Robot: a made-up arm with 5 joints. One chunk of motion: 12 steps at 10 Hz.
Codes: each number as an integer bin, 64 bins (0 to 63) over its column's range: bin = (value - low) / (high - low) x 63, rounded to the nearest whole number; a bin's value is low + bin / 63 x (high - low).
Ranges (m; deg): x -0.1..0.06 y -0.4..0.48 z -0.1..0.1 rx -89..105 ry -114..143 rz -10..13
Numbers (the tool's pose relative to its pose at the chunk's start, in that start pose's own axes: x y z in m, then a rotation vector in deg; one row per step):
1: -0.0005 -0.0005 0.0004 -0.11 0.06 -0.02
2: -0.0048 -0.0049 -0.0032 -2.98 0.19 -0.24
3: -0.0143 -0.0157 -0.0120 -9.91 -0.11 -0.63
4: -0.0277 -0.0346 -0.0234 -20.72 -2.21 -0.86
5: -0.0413 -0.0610 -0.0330 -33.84 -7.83 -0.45
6: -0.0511 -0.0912 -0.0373 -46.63 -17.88 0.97
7: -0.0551 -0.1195 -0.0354 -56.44 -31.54 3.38
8: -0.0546 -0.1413 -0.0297 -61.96 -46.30 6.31
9: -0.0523 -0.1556 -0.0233 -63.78 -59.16 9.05
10: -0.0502 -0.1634 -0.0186 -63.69 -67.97 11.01
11: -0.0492 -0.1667 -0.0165 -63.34 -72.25 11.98
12: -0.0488 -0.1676 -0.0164 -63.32 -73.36 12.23
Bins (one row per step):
1: 39 29 32 29 28 27
2: 37 28 30 28 28 27
3: 34 28 28 26 28 26
4: 28 26 24 22 27 25
5: 23 24 21 18 26 26
6: 19 22 20 14 24 30
7: 18 20 20 11 20 37
8: 18 19 22 9 17 45
9: 19 17 24 8 13 52
10: 20 17 26 8 11 58
11: 20 17 26 8 10 60
12: 20 17 26 8 10 61

